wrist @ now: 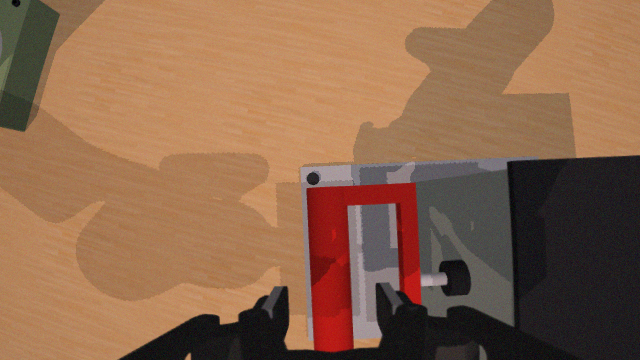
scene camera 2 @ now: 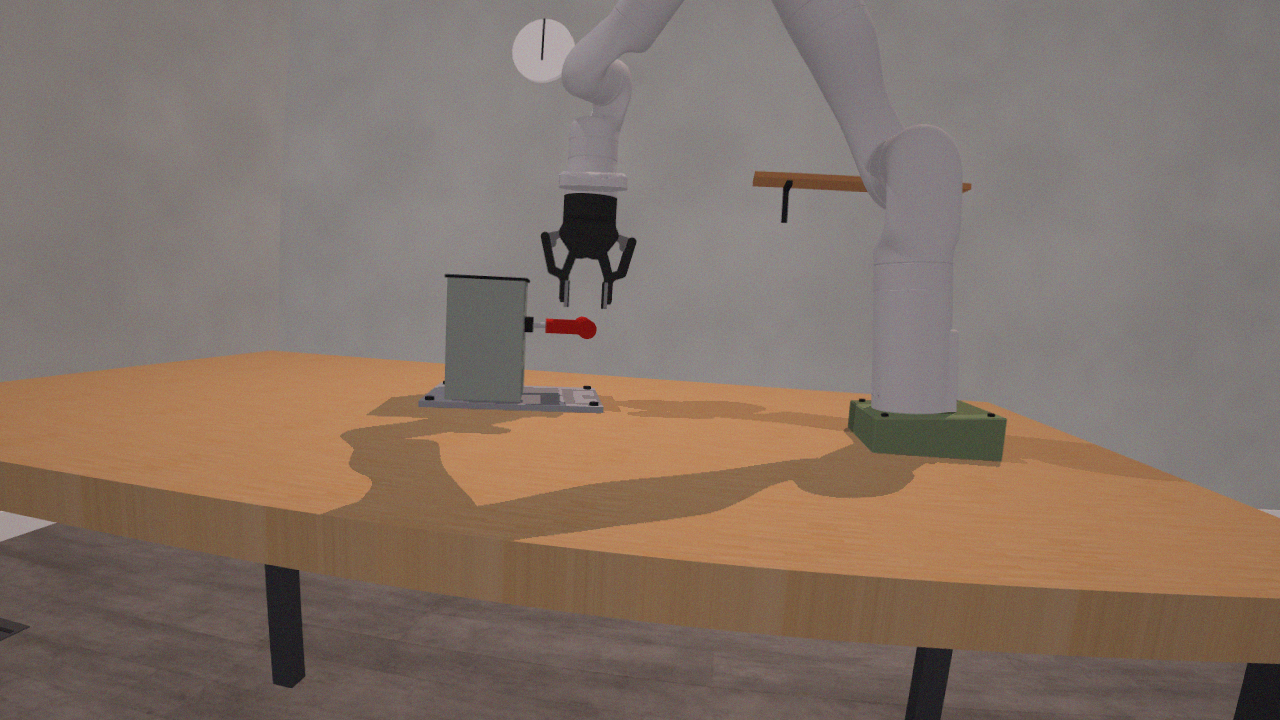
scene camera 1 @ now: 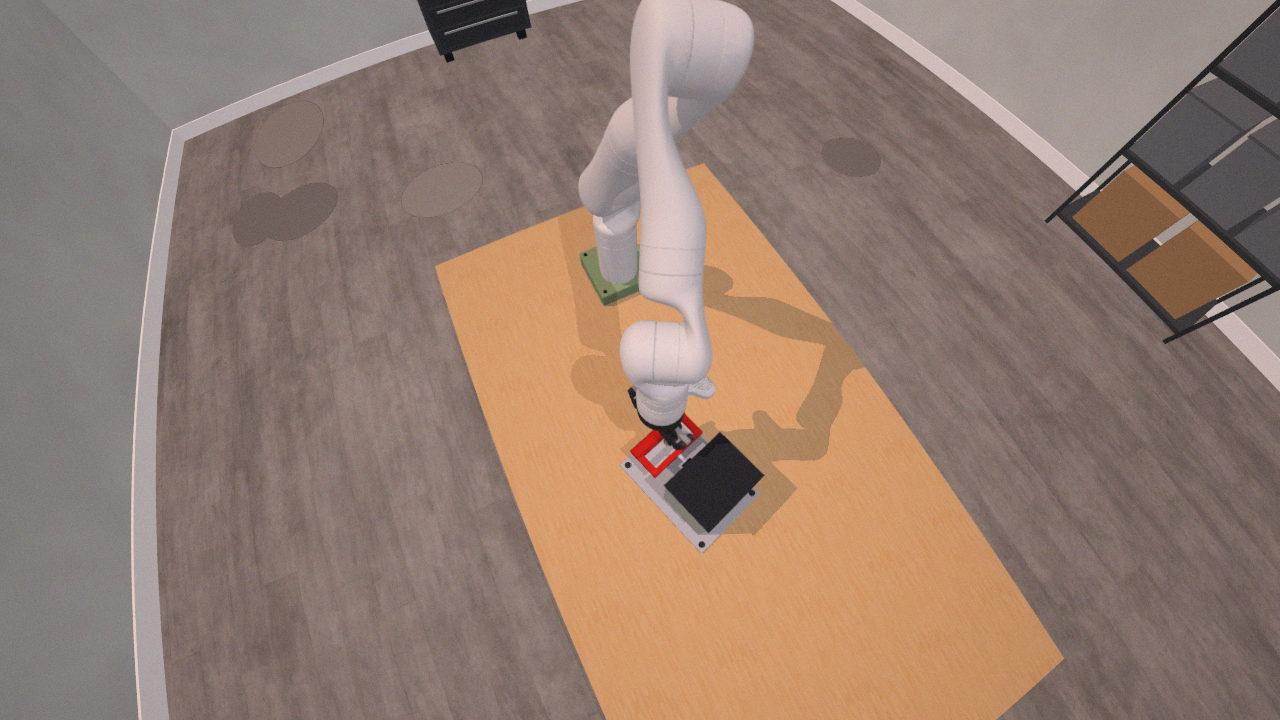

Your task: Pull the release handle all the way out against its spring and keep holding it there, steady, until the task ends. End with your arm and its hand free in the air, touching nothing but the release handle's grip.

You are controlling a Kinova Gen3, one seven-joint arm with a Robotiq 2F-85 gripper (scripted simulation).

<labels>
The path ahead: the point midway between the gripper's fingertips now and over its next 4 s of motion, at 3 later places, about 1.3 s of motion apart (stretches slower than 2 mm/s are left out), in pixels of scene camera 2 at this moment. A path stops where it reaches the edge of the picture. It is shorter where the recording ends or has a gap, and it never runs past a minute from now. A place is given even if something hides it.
The gripper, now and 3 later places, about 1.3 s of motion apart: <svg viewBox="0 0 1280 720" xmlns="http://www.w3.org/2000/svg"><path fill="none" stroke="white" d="M585 307L584 319L583 342L615 343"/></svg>
</labels>
